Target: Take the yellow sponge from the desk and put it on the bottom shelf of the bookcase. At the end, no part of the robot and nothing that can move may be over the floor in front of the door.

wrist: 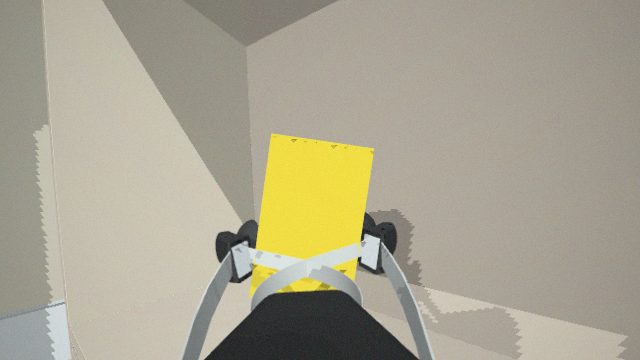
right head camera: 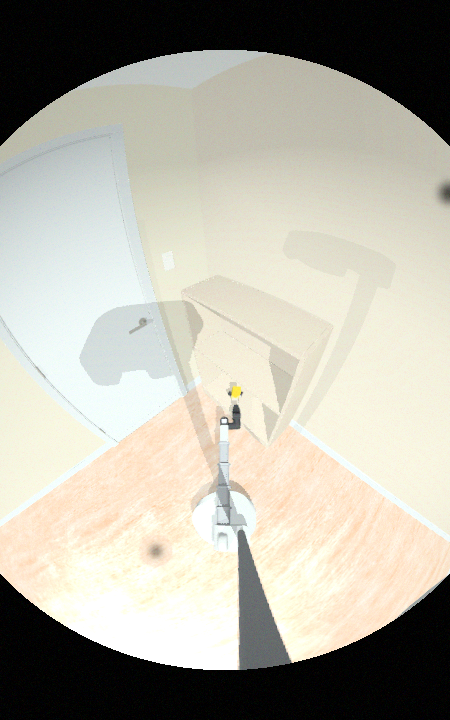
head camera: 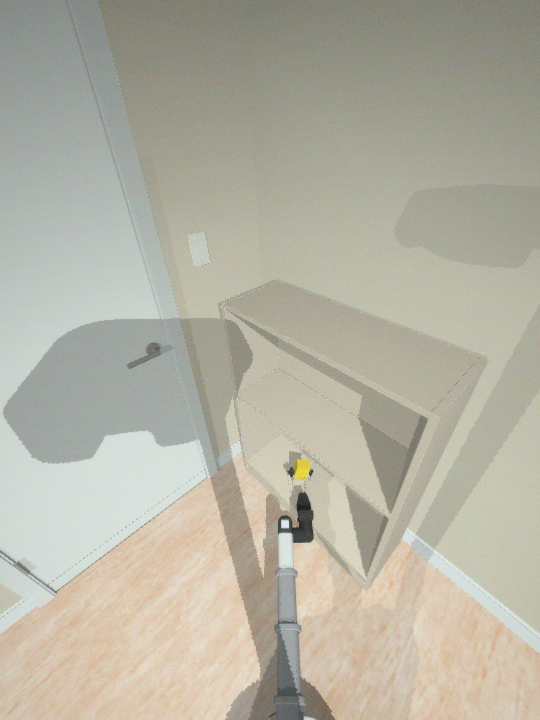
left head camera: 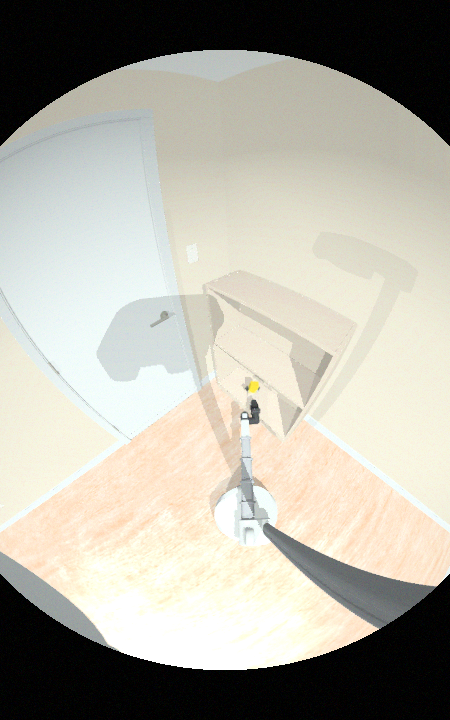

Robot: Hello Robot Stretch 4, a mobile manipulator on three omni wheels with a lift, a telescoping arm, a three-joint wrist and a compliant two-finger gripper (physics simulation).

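Frame: origin at the robot's base, x ahead, y left, z up, level; metres.
Seen in the pictures: gripper, fingertip midpoint: [wrist: 306,235].
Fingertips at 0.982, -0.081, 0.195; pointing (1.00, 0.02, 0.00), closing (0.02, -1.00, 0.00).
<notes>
A point is followed by its place in that frame, as x, y, z.
The yellow sponge [head camera: 301,468] @[0.933, -0.083, 0.260] [left head camera: 254,387] @[0.933, -0.097, 0.236] [right head camera: 236,392] @[0.933, -0.094, 0.237] [wrist: 315,200] @[0.933, -0.089, 0.227] is held between the two fingertips of my gripper [head camera: 301,472] @[0.981, -0.081, 0.195] [left head camera: 253,389] @[0.981, -0.081, 0.195] [right head camera: 236,393] @[0.981, -0.081, 0.195] [wrist: 306,235] @[0.981, -0.081, 0.195], which is shut on it. The sponge stands out past the fingertips, slightly tilted in the wrist view. Gripper and sponge are at the lower compartment of the bookcase [head camera: 372,348] @[0.800, -0.255, 1.032] [left head camera: 286,305] @[0.866, -0.192, 1.032] [right head camera: 260,307] @[0.879, -0.214, 1.032], below its middle shelf [head camera: 325,418] @[0.948, -0.175, 0.583]. The sponge appears above the bottom shelf [head camera: 264,459] @[1.116, 0.105, 0.072] [wrist: 560,332] @[0.981, -0.280, 0.106]; the exact gap cannot be told. The desk cannot be made out.
The white door [head camera: 58,232] @[0.934, 0.575, 1.335] [left head camera: 74,254] @[0.797, 0.719, 1.427] [right head camera: 58,254] @[0.824, 0.690, 1.478] is left of the bookcase, with floor [head camera: 145,558] @[0.668, 0.648, -0.029] in front of it. My arm [head camera: 287,604] @[0.414, -0.001, 0.303] [left head camera: 246,451] @[0.405, -0.004, 0.303] [right head camera: 223,451] @[0.440, 0.000, 0.303] reaches from the round base [left head camera: 228,515] @[-0.011, 0.111, 0.187] [right head camera: 204,517] @[0.004, 0.121, 0.187] toward the bookcase. A wall stands behind and right of the bookcase.
</notes>
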